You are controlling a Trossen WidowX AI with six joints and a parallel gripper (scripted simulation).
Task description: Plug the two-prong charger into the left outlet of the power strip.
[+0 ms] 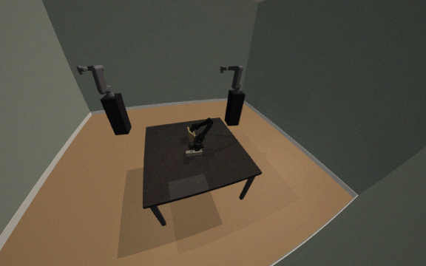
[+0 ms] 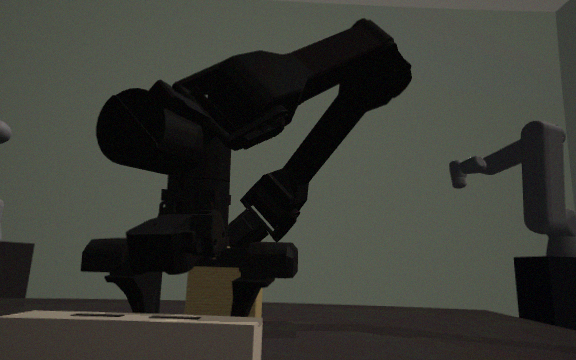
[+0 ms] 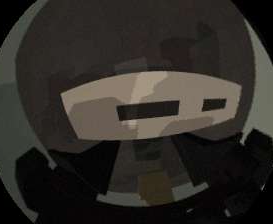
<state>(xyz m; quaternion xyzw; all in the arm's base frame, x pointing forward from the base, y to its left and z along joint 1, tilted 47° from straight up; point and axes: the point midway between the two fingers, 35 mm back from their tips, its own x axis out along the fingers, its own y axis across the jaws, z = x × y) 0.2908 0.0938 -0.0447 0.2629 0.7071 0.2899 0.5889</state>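
The black two-prong charger lies 20 mm ahead of my gripper tip and 10 mm above it.
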